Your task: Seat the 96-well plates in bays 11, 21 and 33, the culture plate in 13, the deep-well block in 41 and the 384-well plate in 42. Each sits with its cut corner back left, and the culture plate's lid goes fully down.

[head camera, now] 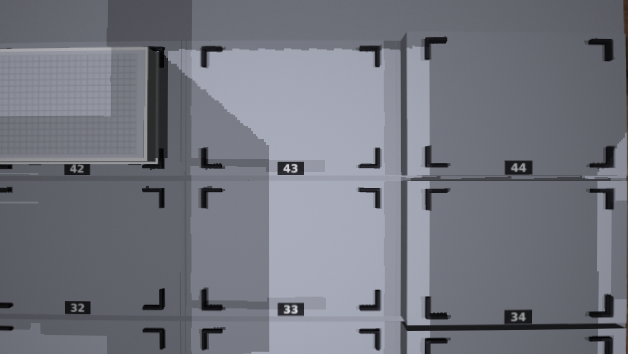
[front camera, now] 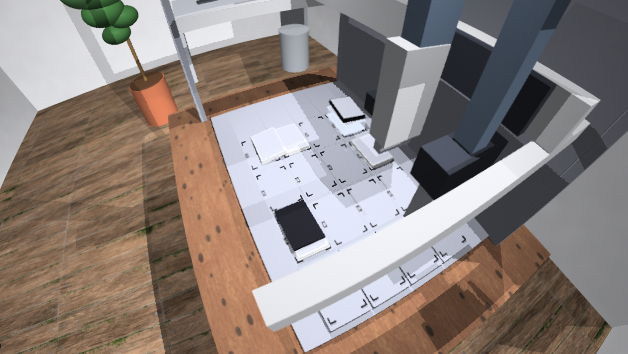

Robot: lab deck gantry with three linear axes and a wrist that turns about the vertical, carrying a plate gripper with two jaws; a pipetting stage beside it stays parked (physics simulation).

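Places are measured from the robot's base along level axes (x ahead, y left, z up), in metres.
Where they show: robot's base, origin of the base link: [front camera: 242, 143].
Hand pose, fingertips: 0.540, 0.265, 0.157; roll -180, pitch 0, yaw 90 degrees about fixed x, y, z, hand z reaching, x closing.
Note:
Things, the pixels of their top centre, and the offset from my fingertips, as dx, dy, dz. "spot": a spot on its surface instead.
- 384-well plate, middle of its top: [head camera: 62, 104] [front camera: 371, 148] -0.312, +0.099, -0.143
- dark-rimmed plate, middle of its top: [front camera: 346, 106] -0.492, +0.111, -0.100
- pale deep-well block, middle of its top: [front camera: 346, 113] -0.476, +0.099, -0.115
- black lid, middle of its top: [front camera: 298, 222] -0.171, -0.222, -0.135
- culture plate, middle of its top: [front camera: 302, 231] -0.148, -0.222, -0.143
- Bay 33, surface spot: [head camera: 325, 240] spot: -0.122, -0.002, -0.157
The gripper's dark body [front camera: 445, 162] is over the deck's right side in the front view; its jaws are hidden, so their opening cannot be told. The 384-well plate [front camera: 371, 151] [head camera: 60, 100] lies at bay 42, its left part outside the head view. Behind it, a dark-rimmed plate [front camera: 346, 107] lies on the pale deep-well block [front camera: 345, 125] in bay 41. Two white plates [front camera: 268, 145] [front camera: 295, 137] lie side by side at bays 11 and 21. A black lid [front camera: 300, 224] lies offset over the culture plate [front camera: 315, 249] at bay 13. Bay 33 [head camera: 325, 240] holds no plate.
The parked pipetting stage [front camera: 397, 95] stands behind the gripper body. A white beam [front camera: 380, 250] crosses the front view and hides part of the deck. Dark panels [front camera: 357, 55] stand along the back right. Bays 43 [head camera: 310, 105] and 44 [head camera: 515, 100] show their corner marks.

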